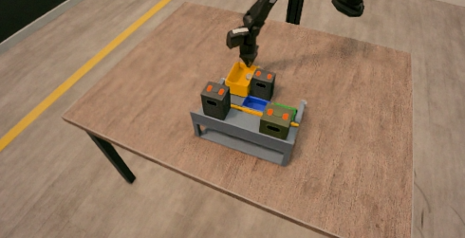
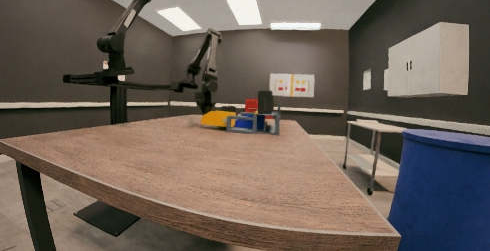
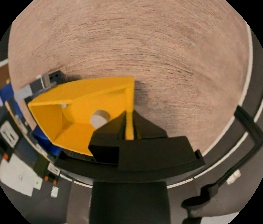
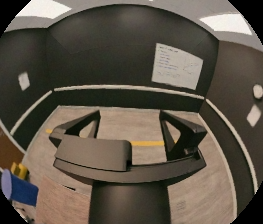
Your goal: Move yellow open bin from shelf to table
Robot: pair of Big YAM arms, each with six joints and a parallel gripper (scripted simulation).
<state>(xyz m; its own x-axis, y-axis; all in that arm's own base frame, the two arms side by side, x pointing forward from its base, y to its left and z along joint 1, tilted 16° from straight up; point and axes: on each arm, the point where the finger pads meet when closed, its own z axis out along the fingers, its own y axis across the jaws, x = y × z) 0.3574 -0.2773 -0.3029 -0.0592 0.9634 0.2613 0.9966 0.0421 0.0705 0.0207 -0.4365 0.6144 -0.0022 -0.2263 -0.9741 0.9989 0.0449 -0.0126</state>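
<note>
Now: left hand 8 cm short of the yellow open bin and 1 cm to the right of it. The rest, counted from my left hand: grey shelf: 26 cm ahead, 14 cm to the left, 1 cm above; then dark lidded bin: 11 cm to the left, 10 cm ahead, 1 cm above.
</note>
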